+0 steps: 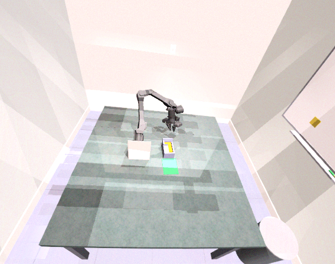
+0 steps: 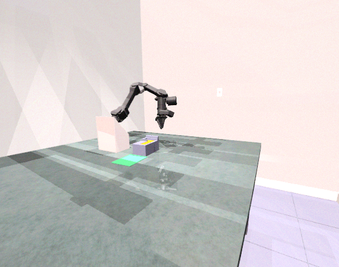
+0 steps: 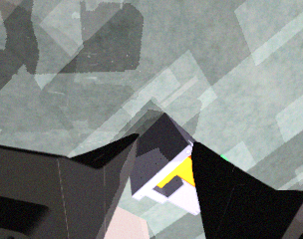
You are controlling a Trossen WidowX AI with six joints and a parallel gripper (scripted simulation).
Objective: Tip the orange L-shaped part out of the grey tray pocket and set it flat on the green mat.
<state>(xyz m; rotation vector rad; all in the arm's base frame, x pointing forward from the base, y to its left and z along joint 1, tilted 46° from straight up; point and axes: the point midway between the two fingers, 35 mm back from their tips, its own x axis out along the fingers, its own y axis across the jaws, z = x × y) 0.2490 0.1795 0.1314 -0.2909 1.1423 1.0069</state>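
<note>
My gripper tip is now 120 mm to the left of the orange L-shaped part, 80 mm above it and 20 mm past it. Round my gripper tip: green mat 280 mm to the right, 140 mm below, 20 mm ahead.
</note>
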